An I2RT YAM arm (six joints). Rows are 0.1 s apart.
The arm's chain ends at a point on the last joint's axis. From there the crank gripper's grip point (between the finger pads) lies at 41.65 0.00 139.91 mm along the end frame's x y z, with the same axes.
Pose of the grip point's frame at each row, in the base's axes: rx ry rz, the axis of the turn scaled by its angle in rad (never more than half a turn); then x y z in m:
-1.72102 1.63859 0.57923 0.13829 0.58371 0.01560
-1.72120 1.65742 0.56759 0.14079 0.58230 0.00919
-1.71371 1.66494 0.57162 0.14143 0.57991 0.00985
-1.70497 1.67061 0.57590 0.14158 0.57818 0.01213
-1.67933 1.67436 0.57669 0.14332 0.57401 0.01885
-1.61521 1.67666 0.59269 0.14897 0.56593 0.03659
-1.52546 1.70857 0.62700 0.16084 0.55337 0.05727
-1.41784 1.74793 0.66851 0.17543 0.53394 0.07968
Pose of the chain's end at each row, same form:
-1.72102 1.63859 0.57923 0.11495 0.50976 0.13928
-1.72120 1.65742 0.56759 0.11715 0.51036 0.13399
-1.71371 1.66494 0.57162 0.11804 0.50784 0.13462
-1.70497 1.67061 0.57590 0.11830 0.50575 0.13671
-1.67933 1.67436 0.57669 0.11858 0.50024 0.14236
-1.61521 1.67666 0.59269 0.12158 0.48773 0.15677
-1.52546 1.70857 0.62700 0.13224 0.47077 0.17419
-1.41784 1.74793 0.66851 0.14546 0.44665 0.19278

